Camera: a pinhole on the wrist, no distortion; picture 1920 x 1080 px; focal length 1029.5 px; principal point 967.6 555.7 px. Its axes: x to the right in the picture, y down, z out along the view. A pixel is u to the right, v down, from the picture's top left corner.
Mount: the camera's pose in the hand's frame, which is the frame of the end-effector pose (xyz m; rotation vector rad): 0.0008 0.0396 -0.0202 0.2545 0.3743 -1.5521
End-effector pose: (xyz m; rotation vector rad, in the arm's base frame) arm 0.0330 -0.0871 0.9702 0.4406 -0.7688 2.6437
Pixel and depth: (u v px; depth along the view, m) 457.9 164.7 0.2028
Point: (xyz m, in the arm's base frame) 0.1052 -0.2612 1.0933
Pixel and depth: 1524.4 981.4 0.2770
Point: 0.0325 0.0135 1.2484
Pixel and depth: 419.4 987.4 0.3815
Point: -0.0935 -0.3261 1.3278
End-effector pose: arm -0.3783 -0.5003 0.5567 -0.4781 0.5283 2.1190
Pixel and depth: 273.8 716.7 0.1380
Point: -0.4762 -0.4404 0.6709
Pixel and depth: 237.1 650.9 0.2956
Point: -0.5520 -0.3511 0.8283
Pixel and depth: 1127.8 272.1 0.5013
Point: -0.1930 -0.2245 0.9156
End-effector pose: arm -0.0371 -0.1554 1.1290 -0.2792 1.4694 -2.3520
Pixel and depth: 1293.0 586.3 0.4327
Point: -0.0128 -0.3375 1.4994
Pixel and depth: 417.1 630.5 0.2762
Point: 0.0358 -0.4394 1.1949
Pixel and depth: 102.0 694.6 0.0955
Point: -0.0091 -0.2756 1.1032
